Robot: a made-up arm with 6 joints.
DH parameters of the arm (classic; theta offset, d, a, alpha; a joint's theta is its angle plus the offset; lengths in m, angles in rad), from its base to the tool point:
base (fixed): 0.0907 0 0.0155 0
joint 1: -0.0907 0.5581 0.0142 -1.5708
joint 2: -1.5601 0 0.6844 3.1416
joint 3: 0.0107 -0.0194 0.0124 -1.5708
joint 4: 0 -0.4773 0.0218 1.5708
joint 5: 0 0.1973 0.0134 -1.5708
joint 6: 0 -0.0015 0.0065 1.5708
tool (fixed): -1.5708 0.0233 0 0
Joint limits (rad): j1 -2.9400..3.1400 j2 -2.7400..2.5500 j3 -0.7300..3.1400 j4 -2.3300..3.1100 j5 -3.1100..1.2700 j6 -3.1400..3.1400
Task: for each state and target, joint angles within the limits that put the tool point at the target. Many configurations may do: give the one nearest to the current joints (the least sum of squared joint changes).
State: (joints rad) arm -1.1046 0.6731 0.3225 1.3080 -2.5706 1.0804
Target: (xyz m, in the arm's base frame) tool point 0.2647 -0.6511 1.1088
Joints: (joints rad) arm -1.1097 0.2280 -0.3638 1.1833 -2.6156 1.1217
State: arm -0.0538 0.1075 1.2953 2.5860 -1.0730 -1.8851
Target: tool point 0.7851 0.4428 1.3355
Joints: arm 0.2918 0.7131 1.1151 2.6686 -1.0702 -1.8742
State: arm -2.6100 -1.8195 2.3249 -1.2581 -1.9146 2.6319
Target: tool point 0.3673 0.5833 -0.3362
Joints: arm -2.2115 -2.2021 2.5213 -1.1420 -1.9026 2.6361
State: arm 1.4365 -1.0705 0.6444 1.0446 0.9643 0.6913
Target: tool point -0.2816 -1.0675 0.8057
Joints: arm 1.2532 -1.5672 0.6314 1.0396 0.9979 0.7218
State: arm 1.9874 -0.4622 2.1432 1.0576 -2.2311 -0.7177
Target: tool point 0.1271 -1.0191 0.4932
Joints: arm 1.6302 -1.1800 2.2111 1.1608 -2.2276 -0.7057
